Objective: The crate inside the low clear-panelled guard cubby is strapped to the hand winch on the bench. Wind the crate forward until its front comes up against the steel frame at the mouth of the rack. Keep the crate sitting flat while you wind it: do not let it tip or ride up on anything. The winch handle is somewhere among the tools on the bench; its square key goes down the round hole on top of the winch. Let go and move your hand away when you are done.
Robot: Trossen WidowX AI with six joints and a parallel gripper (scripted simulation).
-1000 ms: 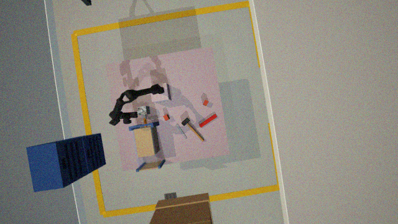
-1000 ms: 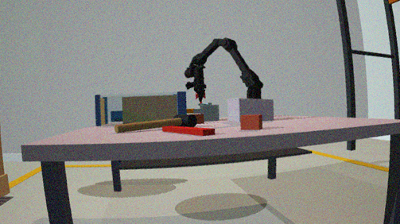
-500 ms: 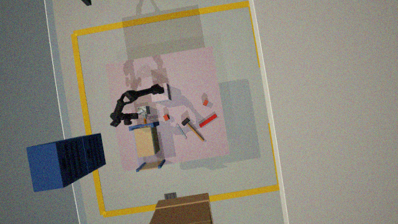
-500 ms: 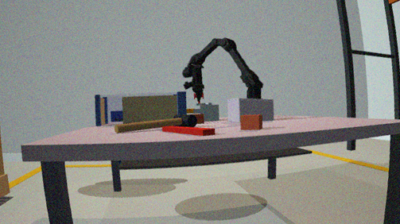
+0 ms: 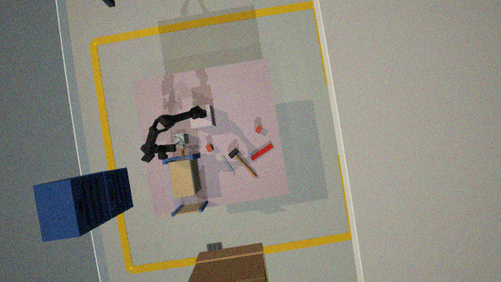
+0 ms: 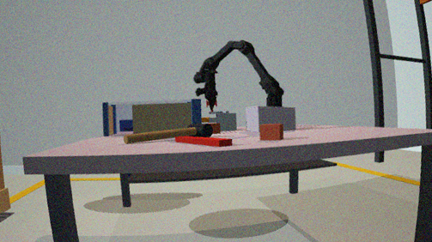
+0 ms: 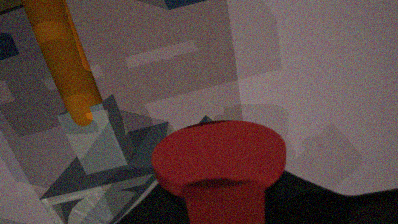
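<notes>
Now: gripper tip 3 cm to the right of the winch handle, 2 cm past it and 1 cm above it. Round my gripper tip: grey winch 8 cm to the left, 8 cm below, 7 cm behind; blue steel frame 10 cm ahead, 7 cm to the left, 1 cm below; red knob 2 cm above.
</notes>
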